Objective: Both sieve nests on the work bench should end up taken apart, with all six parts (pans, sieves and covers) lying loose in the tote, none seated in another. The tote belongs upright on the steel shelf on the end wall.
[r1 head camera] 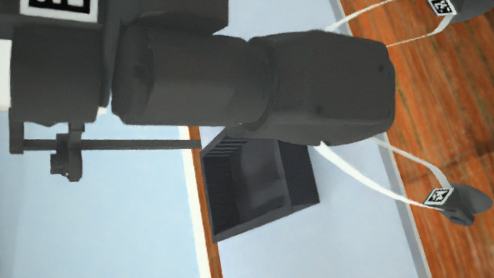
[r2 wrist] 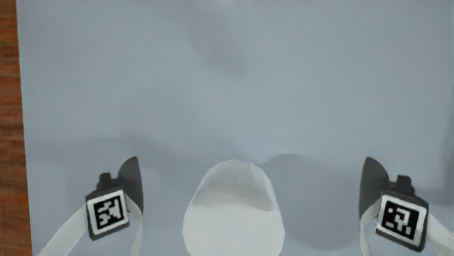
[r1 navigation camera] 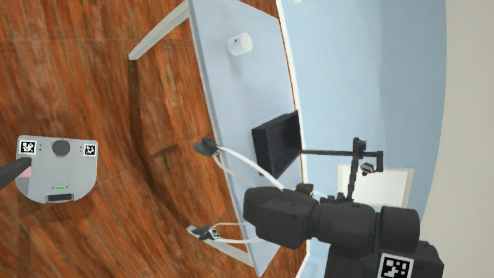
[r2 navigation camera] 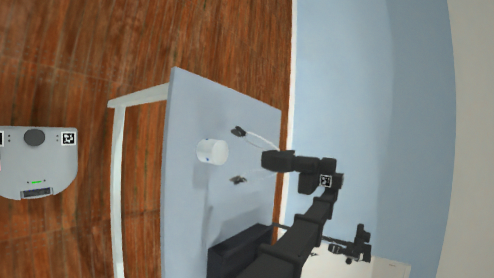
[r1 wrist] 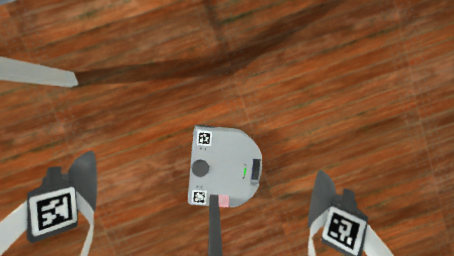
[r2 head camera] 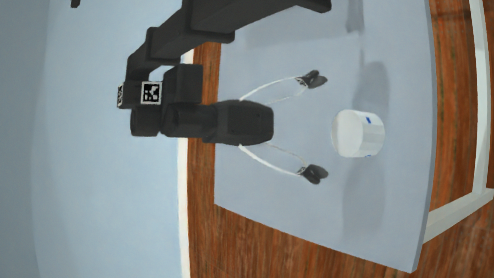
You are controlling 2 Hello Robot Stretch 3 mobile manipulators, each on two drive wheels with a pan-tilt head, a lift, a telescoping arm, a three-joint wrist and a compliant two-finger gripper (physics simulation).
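A white drum-shaped sieve nest [r1 navigation camera: 240, 44] [r2 head camera: 358, 133] [r2 navigation camera: 213, 152] [r2 wrist: 234, 225] with small blue marks stands on the grey-blue bench [r1 navigation camera: 225, 90] [r2 head camera: 260, 200] [r2 navigation camera: 180, 200]. Which parts it holds cannot be told. My r2 gripper [r2 head camera: 316, 126] [r2 navigation camera: 238, 155] [r2 wrist: 251, 187] is open, its fingers spread wide and apart from the nest. The black tote [r1 head camera: 300, 175] [r1 navigation camera: 265, 150] [r2 navigation camera: 225, 257] is on the bench; the inside visible in the r1 head view shows no parts. My r1 gripper [r1 head camera: 452, 107] [r1 navigation camera: 204, 189] [r1 wrist: 204, 192] is open and empty beside the bench edge. A second nest and the steel shelf do not show.
A grey robot base [r1 navigation camera: 60, 172] [r1 wrist: 225, 167] [r2 navigation camera: 40, 165] stands on the wooden floor. Pale bench legs [r1 navigation camera: 160, 31] [r1 wrist: 37, 71] [r2 navigation camera: 116, 175] reach beyond the bench edge. A thin dark bar [r1 head camera: 140, 144] [r1 navigation camera: 325, 151] reaches toward the tote. A blue wall runs behind the bench.
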